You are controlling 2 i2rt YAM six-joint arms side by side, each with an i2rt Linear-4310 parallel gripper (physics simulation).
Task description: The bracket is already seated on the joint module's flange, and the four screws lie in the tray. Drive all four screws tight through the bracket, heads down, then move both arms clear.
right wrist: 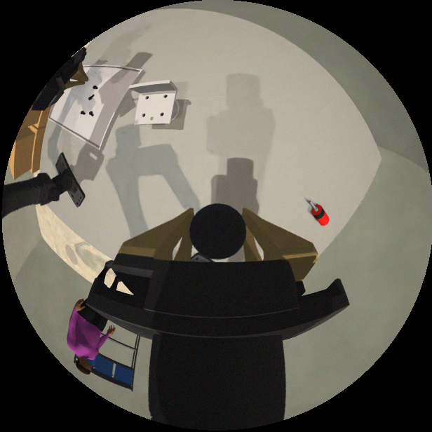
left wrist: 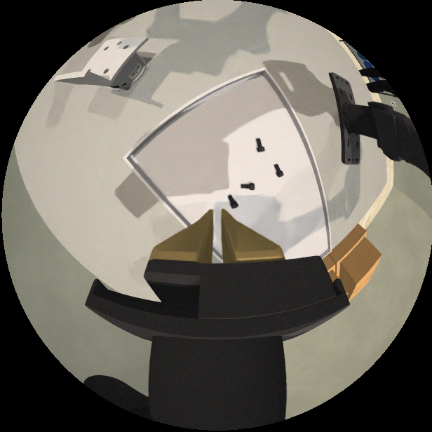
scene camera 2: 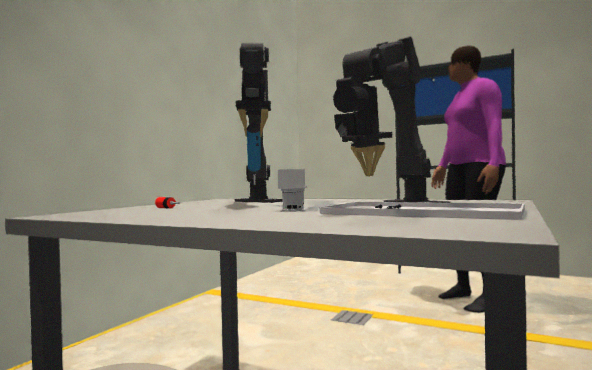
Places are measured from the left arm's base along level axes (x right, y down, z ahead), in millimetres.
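Pixels of known places: left gripper, between the fingertips: [scene camera 2: 369, 176]; right gripper, between the fingertips: [scene camera 2: 253, 136]; right arm's base, origin of its link: [scene camera 2: 258, 201].
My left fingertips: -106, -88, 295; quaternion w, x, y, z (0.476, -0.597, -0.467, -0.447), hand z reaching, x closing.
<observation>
Behind a point stands the place of what it marks, as x, y, z.
The pale bracket [scene camera 2: 291, 178] @(70, -86, 400) [left wrist: 102, 64] [right wrist: 156, 108] sits on the grey joint module [scene camera 2: 293, 199] @(73, -31, 393) [left wrist: 131, 71], its holes showing dark. Four black screws lie apart in the shallow tray [scene camera 2: 425, 213] @(-261, -8, 291) [left wrist: 127, 158]; one screw [left wrist: 233, 201] is nearest the left fingertips in the left wrist view, another screw [left wrist: 260, 145] farthest. My left gripper [scene camera 2: 369, 175] @(-106, -88, 295) [left wrist: 216, 215] is shut and empty, above the tray. My right gripper [scene camera 2: 254, 134] @(265, -212, 400) is shut on a blue power screwdriver [scene camera 2: 254, 154] @(300, -162, 379) [right wrist: 218, 232], held upright, bit down, above the table behind the module. Its black round end hides the bit in the right wrist view.
A red and black screwdriver [scene camera 2: 165, 202] @(483, -19, 598) [right wrist: 320, 215] lies on the table [scene camera 2: 125, 212] @(425, 0, 730), at the left in scene camera 2. A person in a purple top [scene camera 2: 475, 120] [right wrist: 85, 332] stands behind the table. Cardboard boxes [left wrist: 362, 257] [right wrist: 25, 150] stand beyond the table edge.
</observation>
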